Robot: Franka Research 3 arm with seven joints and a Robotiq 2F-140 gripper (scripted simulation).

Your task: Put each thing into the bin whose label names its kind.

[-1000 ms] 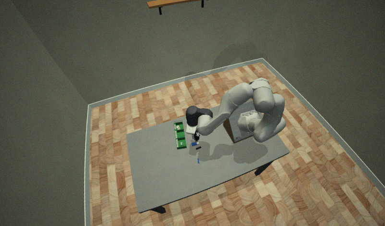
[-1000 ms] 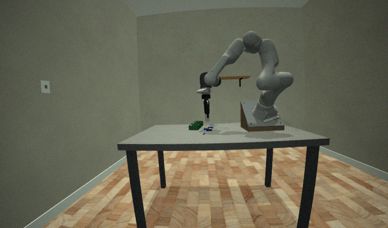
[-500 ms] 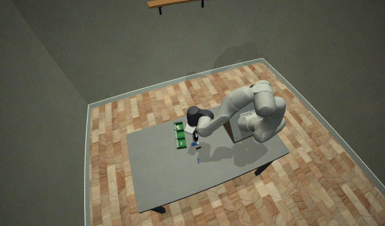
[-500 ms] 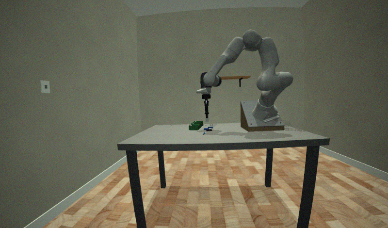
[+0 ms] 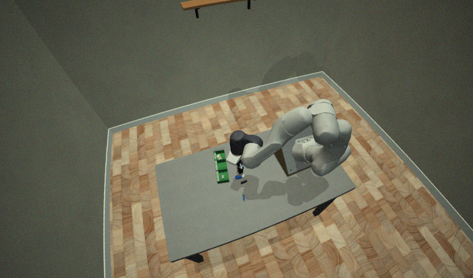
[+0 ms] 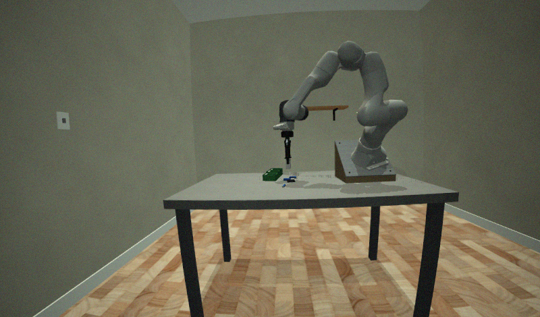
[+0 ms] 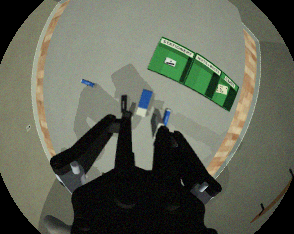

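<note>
Right now my hand is 10 cm above the blue-and-white piece and 1 cm past it. The rest, counted from my hand: green bin 13 cm to the right, 9 cm below, 9 cm ahead; then black piece 10 cm below, 5 cm to the left, 1 cm behind; then pale grey piece 11 cm ahead, 9 cm below, 6 cm to the right.
</note>
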